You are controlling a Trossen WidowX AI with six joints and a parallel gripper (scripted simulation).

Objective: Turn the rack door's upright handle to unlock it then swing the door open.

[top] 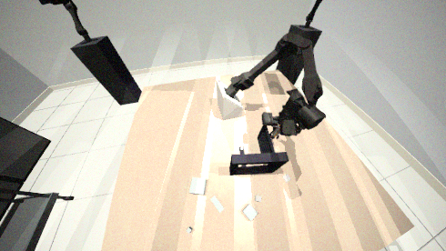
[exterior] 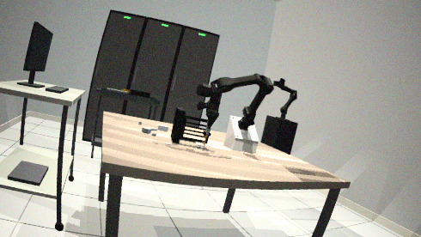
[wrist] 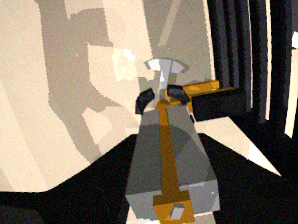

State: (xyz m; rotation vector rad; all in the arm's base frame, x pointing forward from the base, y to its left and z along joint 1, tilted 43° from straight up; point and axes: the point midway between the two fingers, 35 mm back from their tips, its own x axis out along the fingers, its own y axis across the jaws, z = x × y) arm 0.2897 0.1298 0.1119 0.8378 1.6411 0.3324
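My gripper tip is 10 mm short of the upright handle and 20 mm above it.
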